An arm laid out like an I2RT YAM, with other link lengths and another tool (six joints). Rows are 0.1 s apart.
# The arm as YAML. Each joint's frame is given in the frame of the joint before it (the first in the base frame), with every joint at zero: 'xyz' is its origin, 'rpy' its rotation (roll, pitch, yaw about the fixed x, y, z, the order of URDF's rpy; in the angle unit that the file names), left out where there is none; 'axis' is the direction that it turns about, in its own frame. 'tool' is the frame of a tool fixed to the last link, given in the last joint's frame.
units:
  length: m
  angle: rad
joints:
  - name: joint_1
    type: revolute
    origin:
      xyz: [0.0, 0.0, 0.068]
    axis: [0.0, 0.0, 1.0]
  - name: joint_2
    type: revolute
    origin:
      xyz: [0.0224, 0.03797, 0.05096]
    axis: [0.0, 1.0, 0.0]
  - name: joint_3
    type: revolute
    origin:
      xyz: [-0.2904, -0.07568, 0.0]
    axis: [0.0, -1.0, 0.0]
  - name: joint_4
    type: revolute
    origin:
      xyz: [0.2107, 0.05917, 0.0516]
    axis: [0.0, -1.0, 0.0]
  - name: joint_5
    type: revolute
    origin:
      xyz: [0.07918, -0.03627, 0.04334]
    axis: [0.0, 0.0, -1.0]
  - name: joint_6
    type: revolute
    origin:
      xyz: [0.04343, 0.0, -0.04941]
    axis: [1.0, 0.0, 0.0]
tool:
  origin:
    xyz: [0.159, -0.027, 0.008]
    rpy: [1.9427, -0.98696, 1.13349]
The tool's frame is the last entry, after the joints.
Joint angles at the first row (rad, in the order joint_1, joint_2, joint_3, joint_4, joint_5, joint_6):
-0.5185 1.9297 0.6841 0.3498 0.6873 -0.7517
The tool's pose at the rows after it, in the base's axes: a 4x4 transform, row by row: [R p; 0 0 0 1], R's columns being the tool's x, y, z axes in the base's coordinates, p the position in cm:
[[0.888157 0.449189 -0.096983 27.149], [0.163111 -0.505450 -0.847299 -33.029], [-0.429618 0.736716 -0.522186 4.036], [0 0 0 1]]
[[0.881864 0.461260 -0.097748 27.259], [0.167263 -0.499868 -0.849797 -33.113], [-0.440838 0.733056 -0.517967 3.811], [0 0 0 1]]
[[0.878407 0.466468 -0.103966 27.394], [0.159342 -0.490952 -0.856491 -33.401], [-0.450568 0.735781 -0.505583 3.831], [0 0 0 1]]
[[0.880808 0.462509 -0.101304 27.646], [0.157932 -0.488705 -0.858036 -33.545], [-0.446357 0.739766 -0.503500 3.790], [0 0 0 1]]
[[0.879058 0.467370 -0.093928 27.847], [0.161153 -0.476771 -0.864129 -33.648], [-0.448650 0.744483 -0.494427 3.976], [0 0 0 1]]
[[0.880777 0.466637 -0.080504 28.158], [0.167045 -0.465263 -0.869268 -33.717], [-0.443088 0.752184 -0.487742 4.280], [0 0 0 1]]
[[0.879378 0.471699 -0.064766 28.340], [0.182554 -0.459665 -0.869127 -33.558], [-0.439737 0.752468 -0.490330 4.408], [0 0 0 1]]
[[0.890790 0.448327 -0.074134 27.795], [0.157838 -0.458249 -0.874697 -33.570], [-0.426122 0.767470 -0.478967 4.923], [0 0 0 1]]
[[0.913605 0.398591 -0.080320 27.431], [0.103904 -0.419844 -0.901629 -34.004], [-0.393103 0.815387 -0.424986 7.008], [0 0 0 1]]
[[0.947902 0.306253 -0.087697 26.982], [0.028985 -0.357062 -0.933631 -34.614], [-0.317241 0.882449 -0.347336 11.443], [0 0 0 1]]
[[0.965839 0.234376 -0.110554 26.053], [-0.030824 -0.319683 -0.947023 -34.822], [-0.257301 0.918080 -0.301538 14.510], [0 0 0 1]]
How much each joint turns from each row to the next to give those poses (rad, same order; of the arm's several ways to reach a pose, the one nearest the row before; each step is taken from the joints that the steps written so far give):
0.0016 0.0077 0.0077 -0.0001 -0.0093 0.0031
0.0000 0.0123 0.0016 0.0107 0.0031 -0.0137
-0.0001 0.0138 0.0076 0.0123 0.0138 -0.0108
0.0000 0.0092 0.0062 0.0092 0.0000 0.0000
0.0000 0.0015 -0.0031 0.0199 0.0015 -0.0169
0.0001 -0.0030 -0.0030 0.0200 -0.0045 -0.0138
-0.0001 -0.0092 -0.0077 0.0077 -0.0138 -0.0123
0.0001 -0.0154 -0.0184 0.0153 0.0167 0.0168
0.0030 -0.0305 -0.0245 0.0658 0.0474 0.0002
0.0016 -0.0859 -0.0047 0.0400 0.0597 0.0014
0.0000 -0.0691 0.0015 -0.0014 0.0478 0.0168

